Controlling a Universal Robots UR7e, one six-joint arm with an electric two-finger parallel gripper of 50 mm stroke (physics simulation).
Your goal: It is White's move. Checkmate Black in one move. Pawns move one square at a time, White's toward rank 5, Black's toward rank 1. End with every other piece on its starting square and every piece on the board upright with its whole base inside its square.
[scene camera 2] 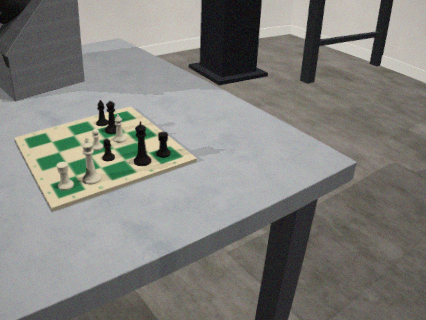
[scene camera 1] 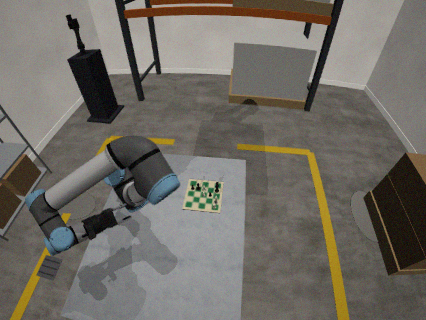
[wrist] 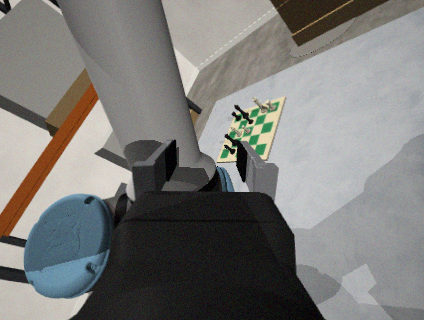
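The chessboard lies flat on the table. In scene camera 2, a white rook and a tall white piece stand at the near edge. A black pawn, a tall black king and a black rook stand to their right. Behind are a white pawn, a white bishop, a tall black piece and a slim black piece. All stand upright. My gripper is open and empty, left of the board and well away from the pieces.
The grey table carries the board. My arm bends over the table's left part. A grey block stands behind the board in scene camera 2. A black pedestal and a rack stand beyond the table.
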